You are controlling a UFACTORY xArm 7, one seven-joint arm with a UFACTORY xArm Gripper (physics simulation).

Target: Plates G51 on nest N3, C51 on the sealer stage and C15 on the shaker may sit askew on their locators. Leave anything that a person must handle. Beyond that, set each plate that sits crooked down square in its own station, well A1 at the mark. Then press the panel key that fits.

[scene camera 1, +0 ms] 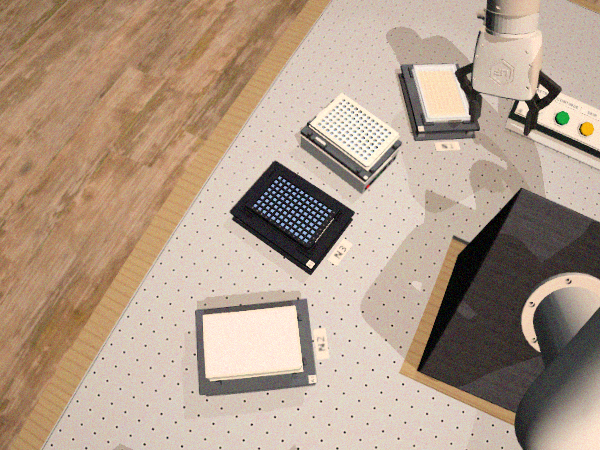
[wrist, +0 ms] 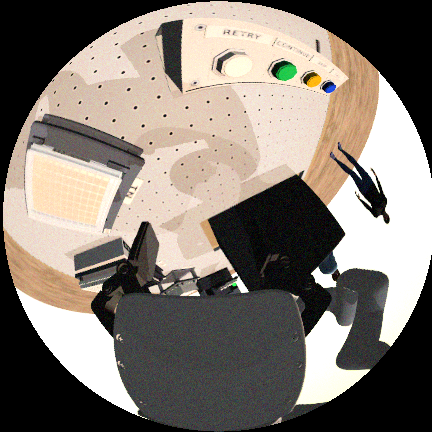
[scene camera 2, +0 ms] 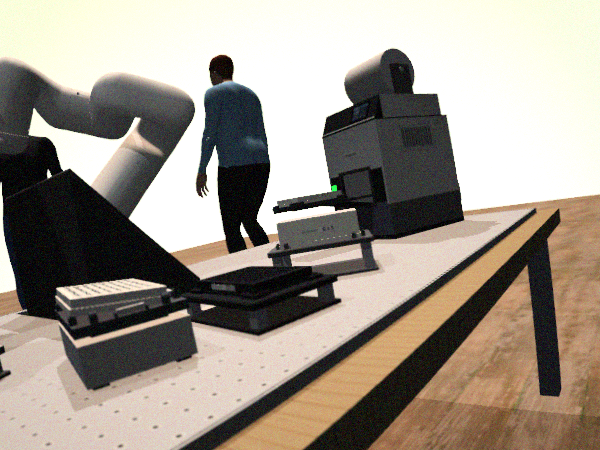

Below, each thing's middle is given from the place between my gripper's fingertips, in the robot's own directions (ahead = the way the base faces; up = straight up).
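RETRY and CONTINUE buttons (wrist: 232, 64): 110 mm to the right of my hand, 90 mm behind it, 40 mm below it. Going by their middles, of the things named here, the RETRY and CONTINUE buttons nearest to my hand. Cream plate (scene camera 1: 255, 343): 470 mm to the left of my hand, 230 mm ahead of it, 30 mm below it.
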